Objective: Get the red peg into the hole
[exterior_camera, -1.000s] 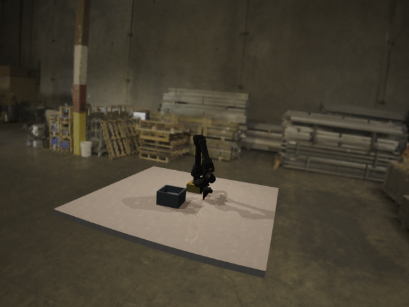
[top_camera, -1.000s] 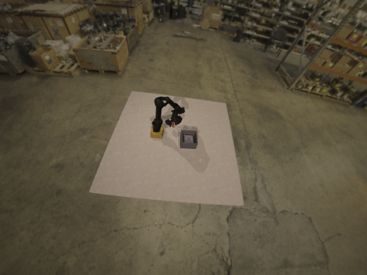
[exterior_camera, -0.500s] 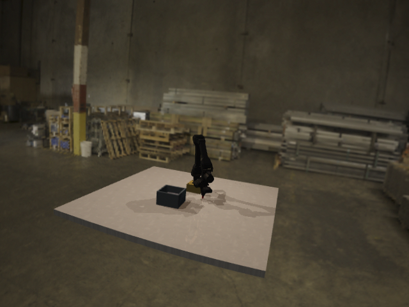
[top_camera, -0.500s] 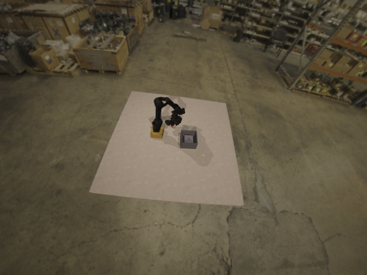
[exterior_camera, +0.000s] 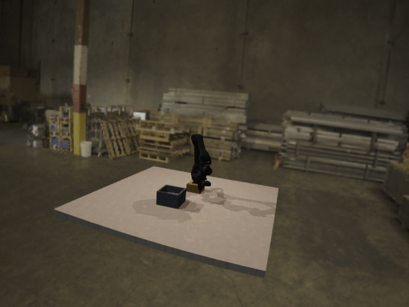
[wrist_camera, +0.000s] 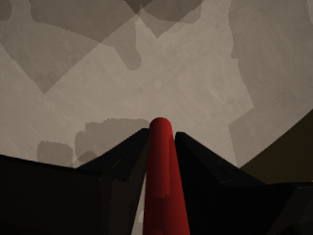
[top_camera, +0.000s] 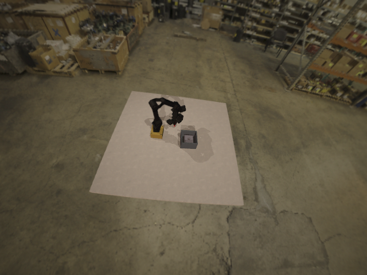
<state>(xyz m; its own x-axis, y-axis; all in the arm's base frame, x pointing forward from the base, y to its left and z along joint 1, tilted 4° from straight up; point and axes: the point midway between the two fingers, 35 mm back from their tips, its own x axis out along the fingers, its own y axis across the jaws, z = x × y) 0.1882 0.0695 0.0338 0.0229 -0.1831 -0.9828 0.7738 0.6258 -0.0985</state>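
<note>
Now: the grey plate 170 mm to the right of my gripper tip, 140 mm ahead of it and 30 mm below it. Round my gripper tip: red peg 20 mm above; dark box 170 mm to the right, 140 mm ahead, 40 mm below.
</note>
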